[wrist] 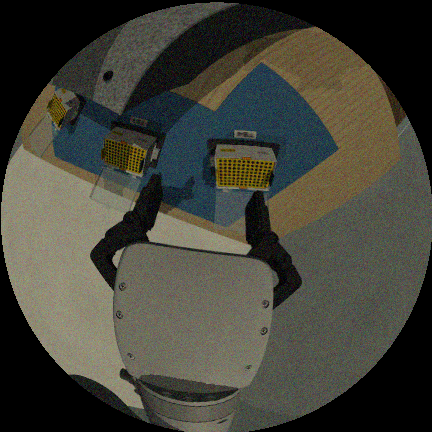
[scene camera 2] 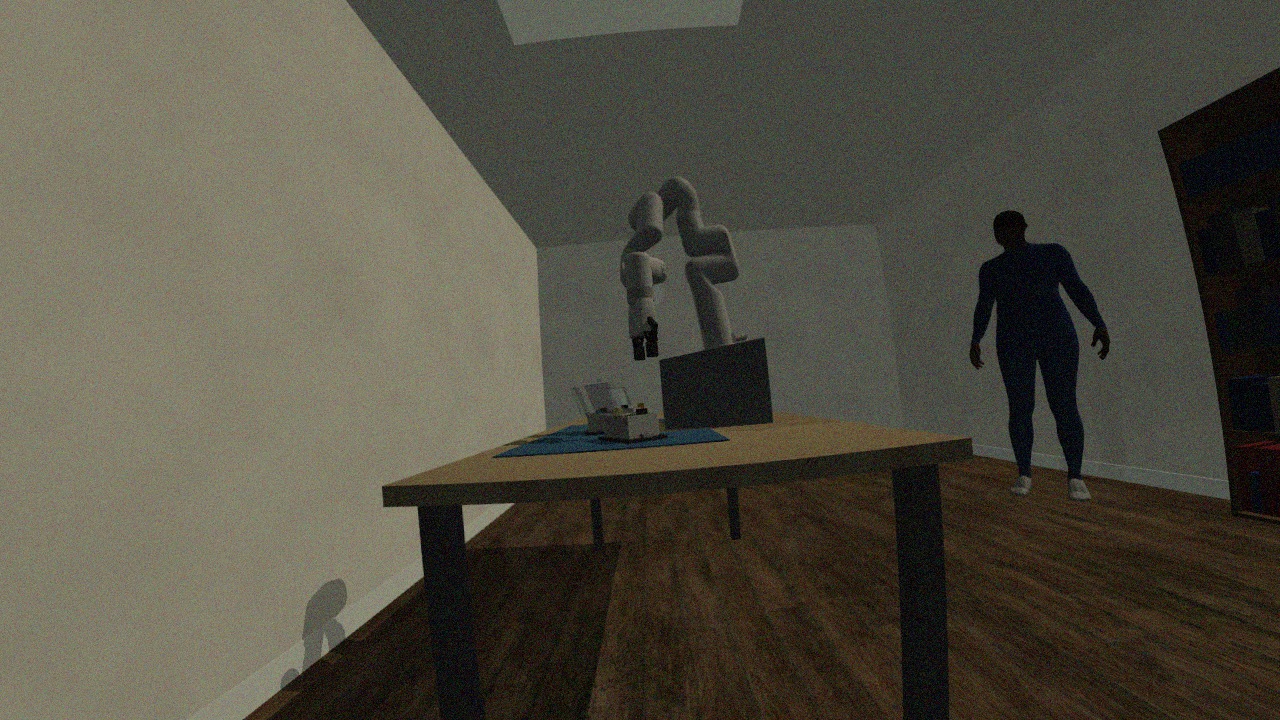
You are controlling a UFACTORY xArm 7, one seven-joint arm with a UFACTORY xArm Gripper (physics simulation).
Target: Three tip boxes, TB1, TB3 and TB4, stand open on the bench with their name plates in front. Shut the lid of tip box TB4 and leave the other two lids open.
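Places are measured from the arm's base along level axes (x ahead, y left, z up), in millimetres.
Pixels of known places: gripper, fingertip midpoint: [wrist: 205, 190] [scene camera 2: 646, 358]; arm's base, origin of the base link: [scene camera 2: 719, 350].
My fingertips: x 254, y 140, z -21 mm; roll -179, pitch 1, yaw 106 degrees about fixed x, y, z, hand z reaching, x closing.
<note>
For each thing: its top centre in the pictures, then the offset to it from my fingertips. "*": a spot on its surface instead. Level surfaces: height alone.
- Tip box TB4, middle of its top: [wrist: 244, 179] [scene camera 2: 629, 408] 63 mm ahead, 95 mm left, 130 mm down
- TB3, middle of its top: [wrist: 118, 160] 133 mm ahead, 170 mm right, 130 mm down
- TB1, surface spot: [wrist: 62, 109] * 17 mm ahead, 412 mm right, 148 mm down
- pale box, middle of its top: [wrist: 245, 171] [scene camera 2: 633, 411] 52 mm ahead, 89 mm left, 139 mm down
- blue mat, its level: 205 mm down
- wooden table, its level: 208 mm down
Tip box TB4 [wrist: 245, 170], with a yellow tip rack, is at the right in the wrist view; its name plate [wrist: 245, 134] is blurred. Its clear lid [wrist: 230, 204] stands open on the side toward the gripper, partly behind a finger. TB3 [wrist: 126, 154] is left of it, with its clear lid [wrist: 111, 191] open. TB1 [wrist: 62, 109] is at the far left, its lid [wrist: 41, 136] open. My gripper [scene camera 2: 645, 354] [wrist: 205, 190] is open and empty, fingers pointing down, above the boxes in the scene view. There, a pale box [scene camera 2: 631, 425] stands nearest the camera, its plate unreadable.
The boxes stand on a blue mat [scene camera 2: 537, 445] [wrist: 300, 125] on the wooden table [scene camera 2: 805, 452] [wrist: 360, 110]. The arm's dark base block [scene camera 2: 716, 386] stands behind the mat. A pale wall [scene camera 2: 313, 268] runs along the left. A person [scene camera 2: 1038, 313] stands at the right, away from the table.
</note>
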